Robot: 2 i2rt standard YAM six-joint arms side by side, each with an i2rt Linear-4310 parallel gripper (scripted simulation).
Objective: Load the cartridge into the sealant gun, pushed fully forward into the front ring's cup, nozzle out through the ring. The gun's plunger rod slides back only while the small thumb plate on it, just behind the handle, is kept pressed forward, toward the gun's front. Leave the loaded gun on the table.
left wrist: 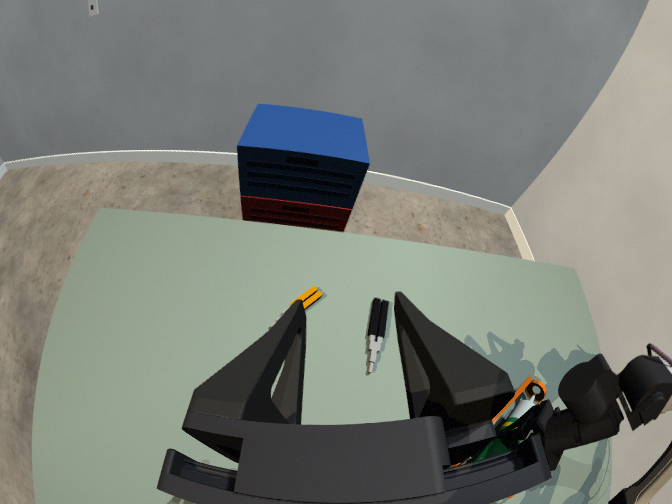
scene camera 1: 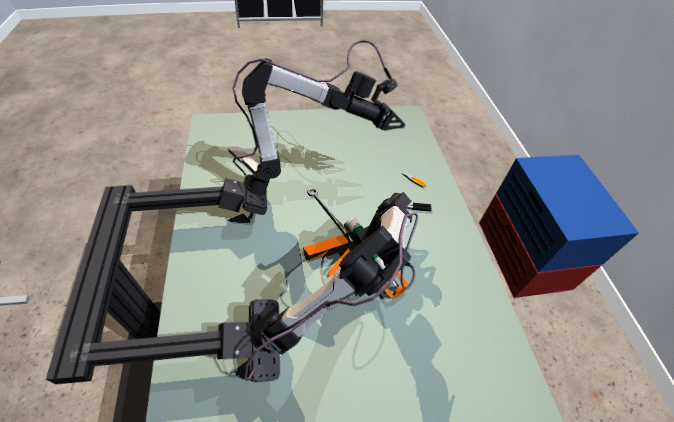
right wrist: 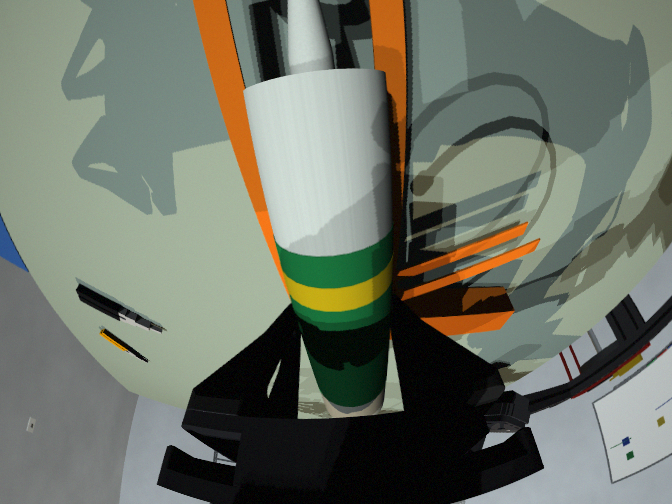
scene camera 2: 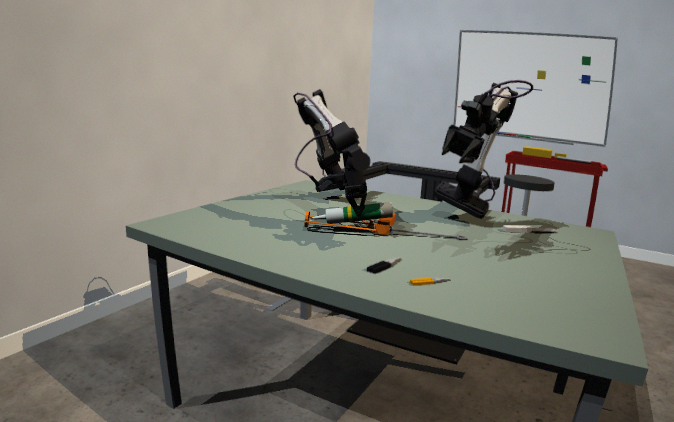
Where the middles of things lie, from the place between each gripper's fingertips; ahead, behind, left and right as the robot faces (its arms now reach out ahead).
Scene:
I see my right gripper [scene camera 2: 359, 213] 20 mm to the left of the cartridge [scene camera 2: 379, 210], 10 mm short of it and 10 mm above it. Round my right hand: black-handled tool [right wrist: 86, 295]: 220 mm ahead, 200 mm to the left, 70 mm below.
The black-handled tool lies 300 mm below my left hand [scene camera 2: 451, 157], 130 mm to the right of it and 60 mm ahead of it. The rest, counted from my left hand: cartridge (350 mm to the right, 240 mm below, 150 mm behind).

